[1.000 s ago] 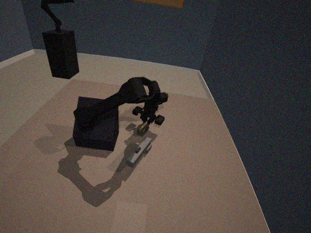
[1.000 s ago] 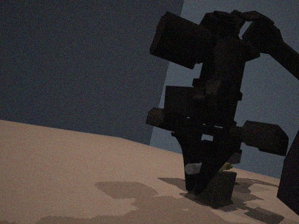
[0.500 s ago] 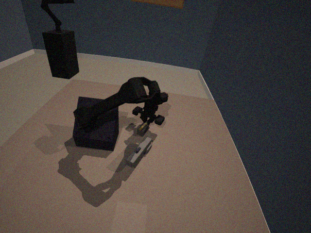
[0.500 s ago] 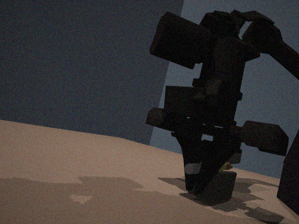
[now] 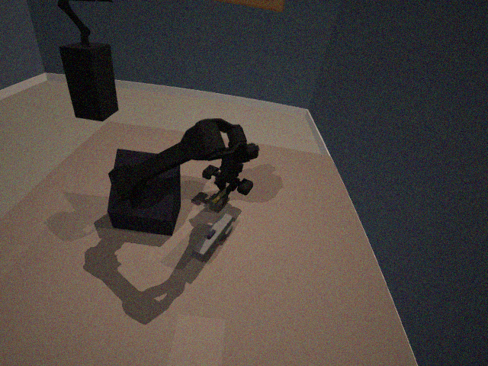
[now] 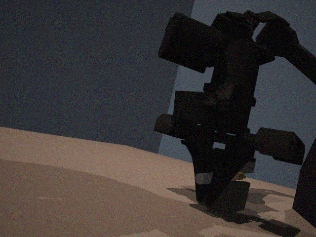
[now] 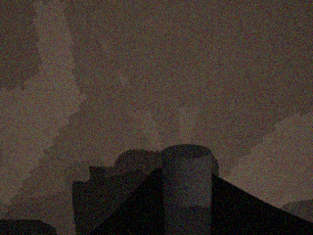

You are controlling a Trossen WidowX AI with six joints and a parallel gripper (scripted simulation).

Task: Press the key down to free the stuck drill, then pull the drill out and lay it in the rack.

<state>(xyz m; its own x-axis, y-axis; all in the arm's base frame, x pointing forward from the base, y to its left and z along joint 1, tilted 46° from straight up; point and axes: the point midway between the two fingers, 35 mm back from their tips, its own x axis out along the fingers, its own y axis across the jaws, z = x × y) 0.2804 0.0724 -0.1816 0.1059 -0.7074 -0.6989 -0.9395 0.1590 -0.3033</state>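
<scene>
My gripper tip is now 1 cm past the drill, 4 cm to the left of it and 4 cm below it. The rest, counted from my gripper tip: rack (2 cm behind, 5 cm to the right, 1 cm above); then dark key (1 cm behind, 26 cm to the right, 5 cm above); then grey housing block (23 cm to the right, 4 cm above).
</scene>
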